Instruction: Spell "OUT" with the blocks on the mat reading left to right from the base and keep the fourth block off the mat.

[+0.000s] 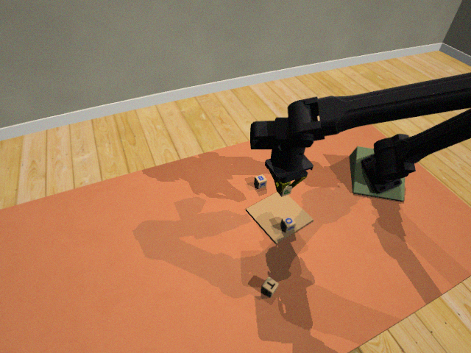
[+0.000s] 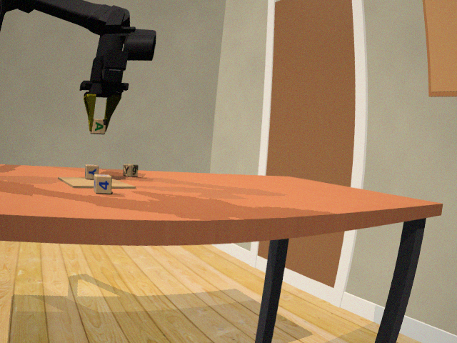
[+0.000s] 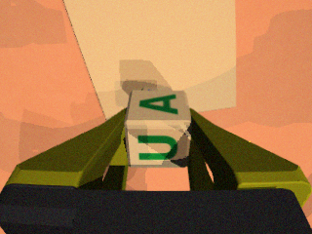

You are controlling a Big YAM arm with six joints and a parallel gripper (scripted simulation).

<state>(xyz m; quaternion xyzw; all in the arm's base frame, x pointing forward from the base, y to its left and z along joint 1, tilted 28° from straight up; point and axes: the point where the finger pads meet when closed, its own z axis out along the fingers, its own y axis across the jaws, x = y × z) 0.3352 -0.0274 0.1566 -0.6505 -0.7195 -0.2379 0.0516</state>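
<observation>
My hand is 110 mm above the tan mat. Also, from my hand: O block: 100 mm below, 50 mm to the left, 10 mm behind; then wooden block: 120 mm to the right, 100 mm below, 10 mm ahead.
</observation>
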